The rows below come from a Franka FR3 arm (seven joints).
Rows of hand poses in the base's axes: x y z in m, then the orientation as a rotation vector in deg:
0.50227 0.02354 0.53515 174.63 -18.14 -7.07
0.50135 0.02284 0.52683 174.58 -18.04 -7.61
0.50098 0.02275 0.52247 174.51 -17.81 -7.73
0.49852 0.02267 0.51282 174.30 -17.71 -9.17
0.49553 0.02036 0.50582 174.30 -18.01 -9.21
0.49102 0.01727 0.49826 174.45 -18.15 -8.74
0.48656 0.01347 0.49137 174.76 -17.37 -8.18
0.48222 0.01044 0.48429 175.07 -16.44 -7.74
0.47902 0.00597 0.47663 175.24 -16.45 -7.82
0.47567 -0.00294 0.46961 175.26 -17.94 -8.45
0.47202 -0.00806 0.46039 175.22 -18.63 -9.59
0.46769 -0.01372 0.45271 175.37 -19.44 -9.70
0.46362 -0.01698 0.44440 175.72 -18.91 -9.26
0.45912 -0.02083 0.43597 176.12 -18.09 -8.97
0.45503 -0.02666 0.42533 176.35 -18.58 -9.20
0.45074 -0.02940 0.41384 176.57 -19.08 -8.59
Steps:
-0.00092 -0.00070 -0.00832 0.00 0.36 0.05
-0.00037 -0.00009 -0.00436 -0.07 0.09 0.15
-0.00246 -0.00008 -0.00965 -0.05 0.96 0.02
-0.00299 -0.00231 -0.00700 0.02 0.01 -0.20
-0.00451 -0.00309 -0.00756 0.10 -0.33 -0.08
-0.00446 -0.00380 -0.00689 0.19 -0.37 0.53
-0.00434 -0.00303 -0.00708 0.20 -0.29 0.62
-0.00320 -0.00447 -0.00766 0.18 0.03 -0.01
-0.00335 -0.00891 -0.00702 0.18 0.36 -0.98
-0.00365 -0.00512 -0.00922 0.14 0.71 -0.48
-0.00433 -0.00566 -0.00768 0.22 0.02 -0.53
-0.00407 -0.00326 -0.00831 0.25 -0.31 0.36
-0.00450 -0.00385 -0.00843 0.30 -0.22 0.54
-0.00409 -0.00583 -0.01064 0.29 0.10 -0.32
-0.00429 -0.00274 -0.01149 0.18 -0.43 -0.31

